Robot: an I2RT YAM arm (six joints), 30 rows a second.
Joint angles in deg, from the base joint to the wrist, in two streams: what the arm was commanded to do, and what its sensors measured. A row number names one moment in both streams.
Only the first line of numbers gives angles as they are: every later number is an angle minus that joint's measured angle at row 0.
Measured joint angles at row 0:
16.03, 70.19, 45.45, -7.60, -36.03, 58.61
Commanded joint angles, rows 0 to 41:
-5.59, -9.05, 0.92, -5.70, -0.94, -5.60
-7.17, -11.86, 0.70, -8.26, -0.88, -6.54
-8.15, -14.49, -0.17, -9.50, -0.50, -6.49
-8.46, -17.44, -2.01, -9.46, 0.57, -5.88
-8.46, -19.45, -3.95, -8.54, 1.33, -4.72
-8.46, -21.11, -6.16, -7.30, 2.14, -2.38
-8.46, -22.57, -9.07, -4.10, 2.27, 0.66
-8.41, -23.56, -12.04, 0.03, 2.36, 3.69
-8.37, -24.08, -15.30, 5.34, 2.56, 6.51
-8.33, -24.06, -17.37, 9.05, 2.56, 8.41
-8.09, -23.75, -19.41, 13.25, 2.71, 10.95
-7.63, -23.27, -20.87, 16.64, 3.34, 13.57
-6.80, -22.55, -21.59, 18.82, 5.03, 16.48
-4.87, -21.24, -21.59, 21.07, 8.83, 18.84
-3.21, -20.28, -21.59, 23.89, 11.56, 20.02
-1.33, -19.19, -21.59, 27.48, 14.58, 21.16
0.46, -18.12, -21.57, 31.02, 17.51, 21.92
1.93, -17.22, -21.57, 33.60, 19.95, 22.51
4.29, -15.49, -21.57, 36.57, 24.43, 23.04
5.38, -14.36, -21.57, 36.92, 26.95, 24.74
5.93, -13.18, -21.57, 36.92, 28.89, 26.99
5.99, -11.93, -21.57, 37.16, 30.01, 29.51
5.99, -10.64, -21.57, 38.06, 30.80, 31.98
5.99, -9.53, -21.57, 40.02, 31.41, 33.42
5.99, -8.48, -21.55, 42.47, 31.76, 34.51
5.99, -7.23, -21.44, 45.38, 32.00, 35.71
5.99, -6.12, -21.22, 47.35, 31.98, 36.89
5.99, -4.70, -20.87, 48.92, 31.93, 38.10
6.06, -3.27, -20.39, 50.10, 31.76, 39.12
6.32, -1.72, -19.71, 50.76, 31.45, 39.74
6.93, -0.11, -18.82, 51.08, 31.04, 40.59
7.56, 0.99, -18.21, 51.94, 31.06, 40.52
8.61, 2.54, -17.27, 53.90, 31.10, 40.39
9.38, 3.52, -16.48, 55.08, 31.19, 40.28
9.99, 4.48, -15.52, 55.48, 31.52, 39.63
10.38, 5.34, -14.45, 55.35, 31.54, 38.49
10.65, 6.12, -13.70, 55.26, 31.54, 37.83
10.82, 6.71, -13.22, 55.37, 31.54, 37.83
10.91, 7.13, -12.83, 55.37, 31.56, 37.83
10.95, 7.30, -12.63, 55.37, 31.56, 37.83
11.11, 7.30, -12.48, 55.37, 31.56, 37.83
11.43, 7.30, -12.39, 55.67, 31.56, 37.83
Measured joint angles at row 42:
10.67, 6.84, -14.49, 54.38, 30.55, 38.86
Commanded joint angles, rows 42 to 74:
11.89, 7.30, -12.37, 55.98, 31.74, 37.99
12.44, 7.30, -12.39, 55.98, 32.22, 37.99
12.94, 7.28, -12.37, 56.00, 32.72, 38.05
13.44, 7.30, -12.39, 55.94, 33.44, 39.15
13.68, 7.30, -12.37, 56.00, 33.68, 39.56
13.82, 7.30, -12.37, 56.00, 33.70, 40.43
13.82, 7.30, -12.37, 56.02, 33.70, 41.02
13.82, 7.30, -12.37, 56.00, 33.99, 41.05
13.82, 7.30, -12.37, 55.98, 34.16, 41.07
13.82, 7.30, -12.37, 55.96, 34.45, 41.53
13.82, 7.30, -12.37, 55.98, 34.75, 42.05
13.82, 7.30, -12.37, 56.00, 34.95, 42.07
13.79, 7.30, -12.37, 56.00, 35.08, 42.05
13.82, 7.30, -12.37, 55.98, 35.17, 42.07
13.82, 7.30, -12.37, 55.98, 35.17, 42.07
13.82, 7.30, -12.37, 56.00, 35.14, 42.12
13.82, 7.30, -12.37, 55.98, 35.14, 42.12
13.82, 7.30, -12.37, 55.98, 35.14, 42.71
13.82, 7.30, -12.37, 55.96, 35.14, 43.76
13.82, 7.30, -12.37, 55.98, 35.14, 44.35
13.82, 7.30, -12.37, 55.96, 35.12, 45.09
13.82, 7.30, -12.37, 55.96, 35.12, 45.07
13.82, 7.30, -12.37, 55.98, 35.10, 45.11
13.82, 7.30, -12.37, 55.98, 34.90, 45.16
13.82, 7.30, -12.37, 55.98, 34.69, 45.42
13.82, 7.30, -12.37, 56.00, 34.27, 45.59
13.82, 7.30, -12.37, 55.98, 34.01, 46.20
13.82, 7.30, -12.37, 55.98, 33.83, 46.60
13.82, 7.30, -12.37, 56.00, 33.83, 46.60
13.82, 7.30, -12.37, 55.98, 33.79, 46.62
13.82, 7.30, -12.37, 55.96, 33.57, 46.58
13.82, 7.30, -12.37, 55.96, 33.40, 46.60
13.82, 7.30, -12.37, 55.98, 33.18, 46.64
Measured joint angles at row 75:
13.62, 7.28, -14.10, 55.35, 34.18, 46.38
